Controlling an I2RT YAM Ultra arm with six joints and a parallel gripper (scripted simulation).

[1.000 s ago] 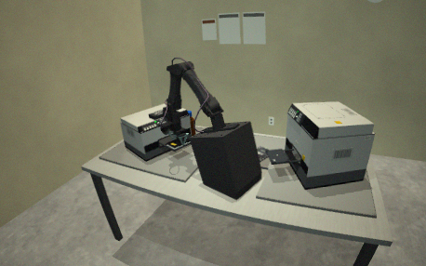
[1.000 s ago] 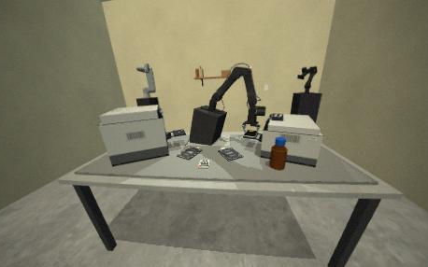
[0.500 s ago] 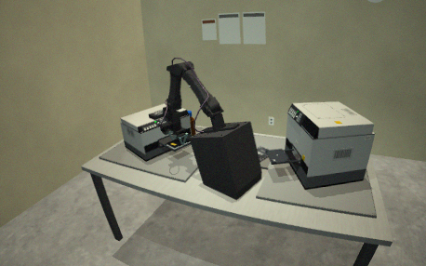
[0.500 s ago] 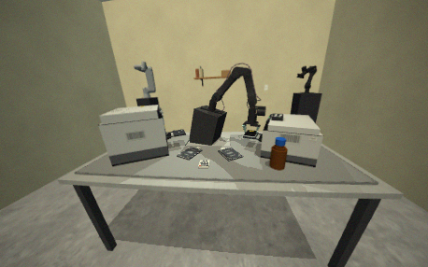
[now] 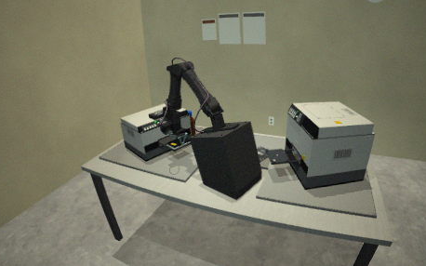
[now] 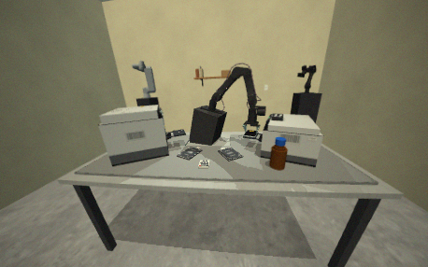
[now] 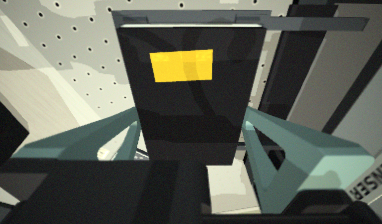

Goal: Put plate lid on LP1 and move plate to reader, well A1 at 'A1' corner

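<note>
My hand is right at the dark lid. Also, from my hand: brown capped bottle 320 mm ahead, 130 mm to the left, 10 mm above; LP1 tag 110 mm ahead, 220 mm to the right, 100 mm below; pale well plate 10 mm below.
</note>
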